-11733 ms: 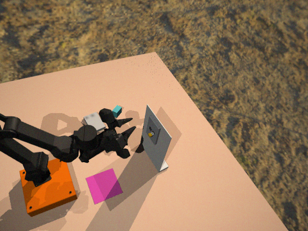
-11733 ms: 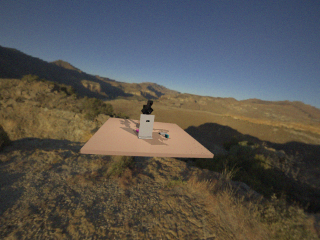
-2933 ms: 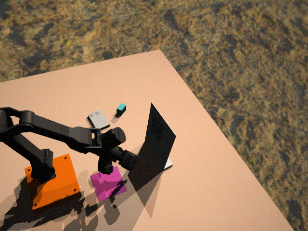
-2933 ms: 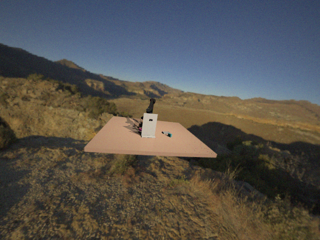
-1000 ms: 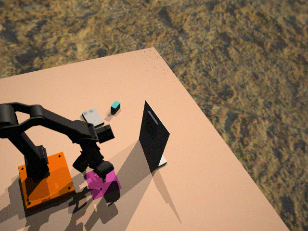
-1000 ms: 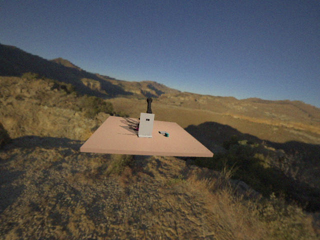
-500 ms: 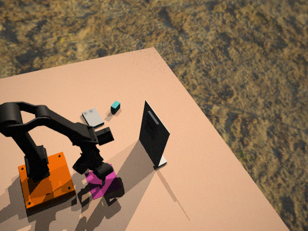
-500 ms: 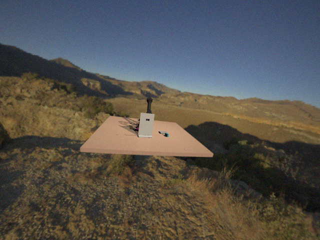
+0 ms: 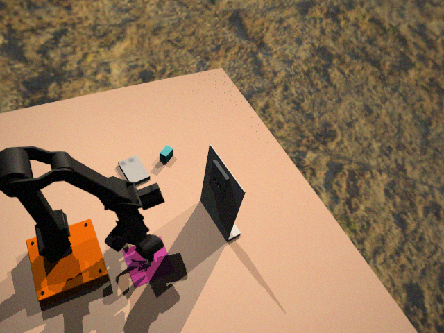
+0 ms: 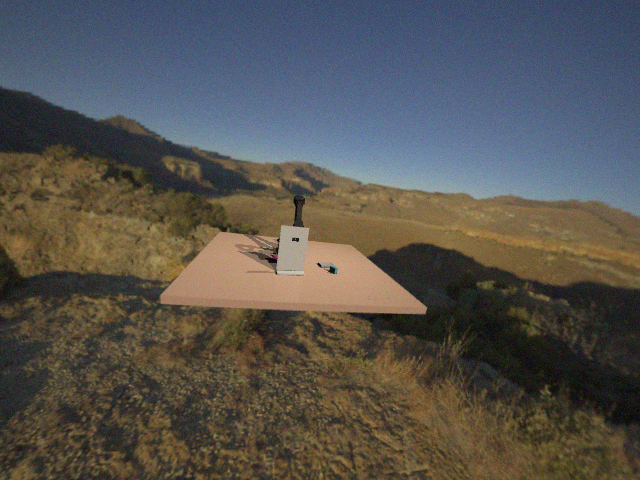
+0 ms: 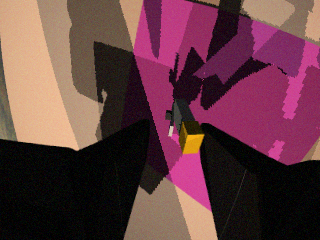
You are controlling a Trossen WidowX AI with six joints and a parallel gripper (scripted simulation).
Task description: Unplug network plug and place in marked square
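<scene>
Right now the grey plug is right at my gripper tip. The rest, counted from my gripper tip: upright panel 25 cm ahead, 11 cm above, 2 cm to the left; grey flat block 31 cm to the left, 11 cm ahead, 1 cm below; magenta marked square 2 cm below.
</scene>
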